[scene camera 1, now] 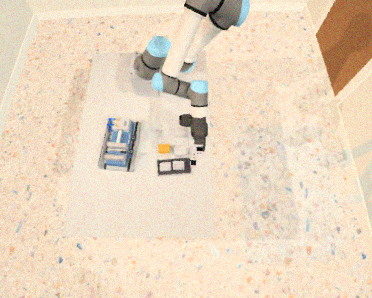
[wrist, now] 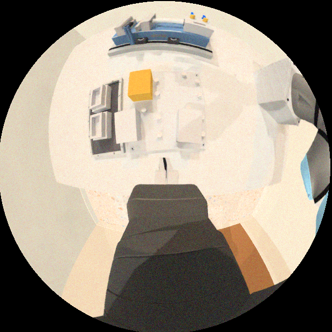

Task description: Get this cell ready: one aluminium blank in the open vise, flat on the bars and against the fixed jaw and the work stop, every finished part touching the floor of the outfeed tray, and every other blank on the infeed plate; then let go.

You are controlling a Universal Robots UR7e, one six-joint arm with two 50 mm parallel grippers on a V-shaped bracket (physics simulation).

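Pixels of known places: arm's base at its link origin: (scene camera 1: pixel 145 68).
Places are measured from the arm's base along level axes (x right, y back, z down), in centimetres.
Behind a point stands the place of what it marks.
Note:
The blue vise (scene camera 1: pixel 119 138) @(x 5.6, y -42.3, z 7.4 cm) (wrist: pixel 192 37) has light grey jaws; whether a blank lies between them is too unclear to tell. Two pale parts with square hollows, one (scene camera 1: pixel 165 166) @(x -21.4, y -51.8, z 13.1 cm) (wrist: pixel 100 97) and another (scene camera 1: pixel 178 165) @(x -28.2, y -50.1, z 13.1 cm) (wrist: pixel 101 125), sit in the dark-floored outfeed tray (scene camera 1: pixel 159 171) @(x -19.2, y -54.4, z 13.3 cm) (wrist: pixel 107 149). Two pale blocks, one (wrist: pixel 127 126) beside the tray and another (wrist: pixel 190 128) farther right, stand on the white infeed plate (wrist: pixel 170 107) in the wrist view. My gripper (scene camera 1: pixel 194 158) (wrist: pixel 166 166) is shut with its fingertips together, apart from the blocks, in front of the plate in the wrist view.
An orange block (scene camera 1: pixel 164 148) @(x -19.0, y -42.4, z 11.3 cm) (wrist: pixel 140 85) stands by the infeed plate's far left corner in the wrist view. Small pale pegs rise from the plate. Blue and yellow fittings (wrist: pixel 204 19) top the vise's end. The arm's base (wrist: pixel 274 92) stands at the right.

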